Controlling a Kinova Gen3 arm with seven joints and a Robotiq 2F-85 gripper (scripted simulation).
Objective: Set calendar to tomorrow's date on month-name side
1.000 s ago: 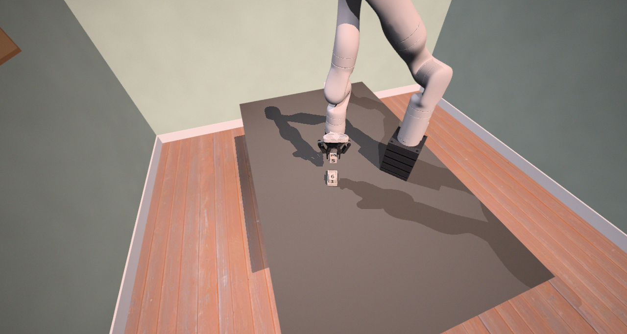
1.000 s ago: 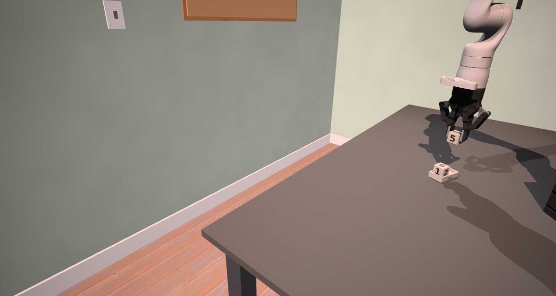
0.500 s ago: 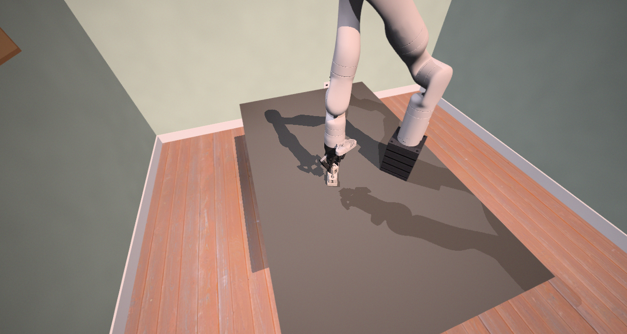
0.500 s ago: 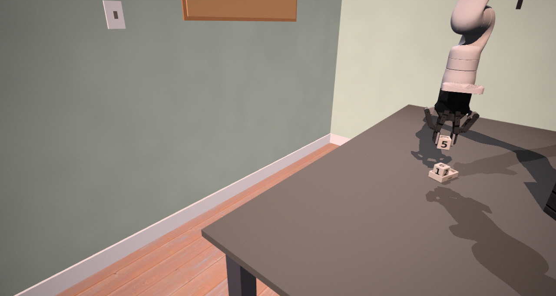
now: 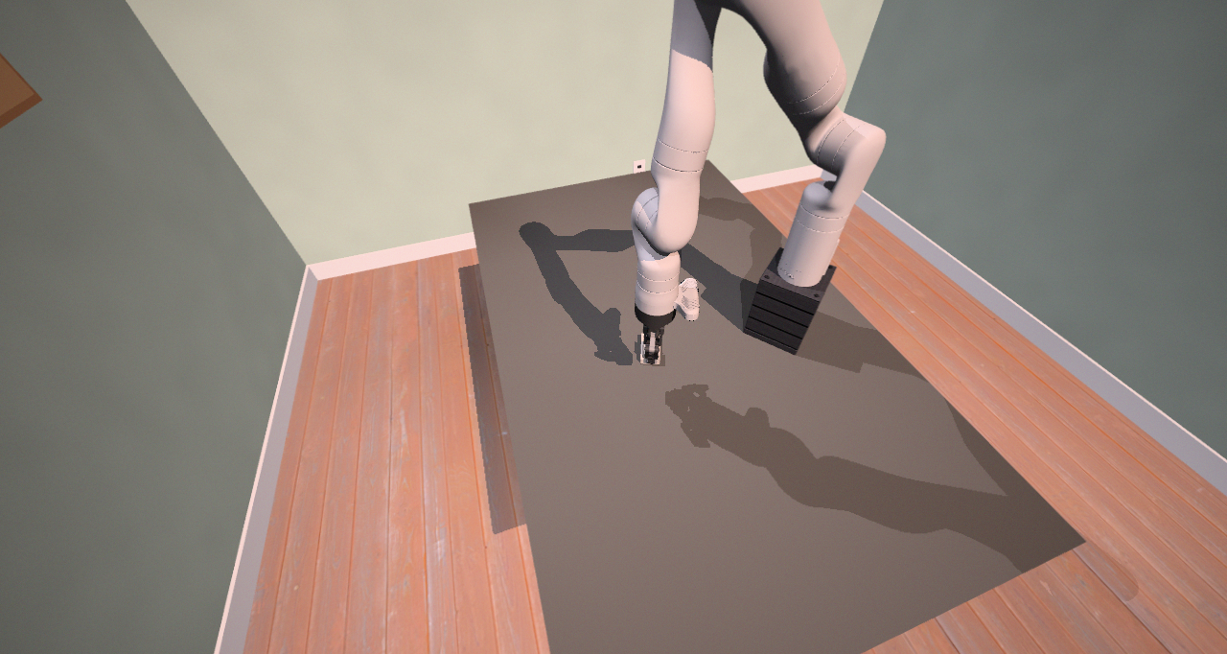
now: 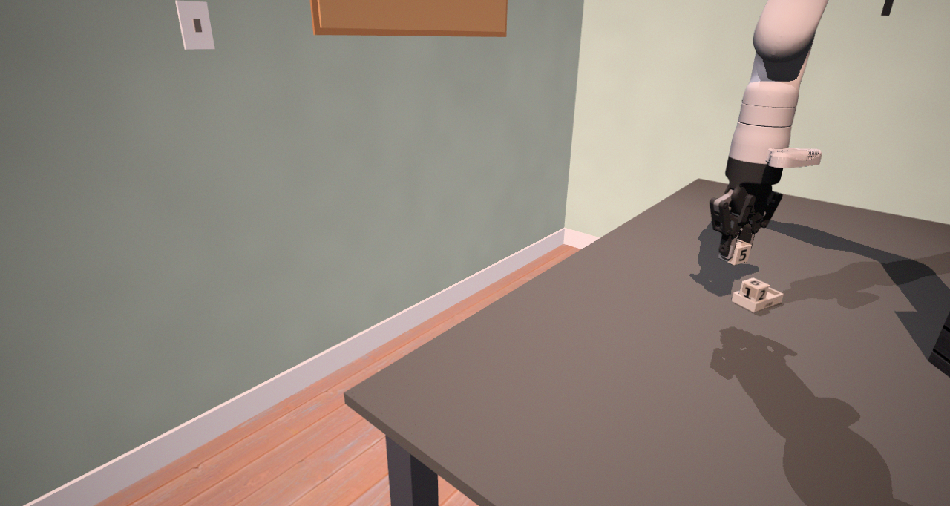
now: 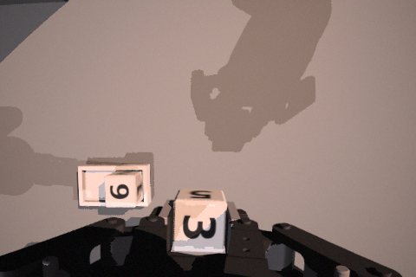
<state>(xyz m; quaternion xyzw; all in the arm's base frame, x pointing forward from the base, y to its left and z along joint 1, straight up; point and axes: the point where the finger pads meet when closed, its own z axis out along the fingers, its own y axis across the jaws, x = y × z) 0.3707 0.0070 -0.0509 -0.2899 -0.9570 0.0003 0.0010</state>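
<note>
Now: hand 50 mm past the pale tray, 80 mm to the left of it and 120 mm above it. From my hand the other things lie so: cube: 10 mm below.
</note>
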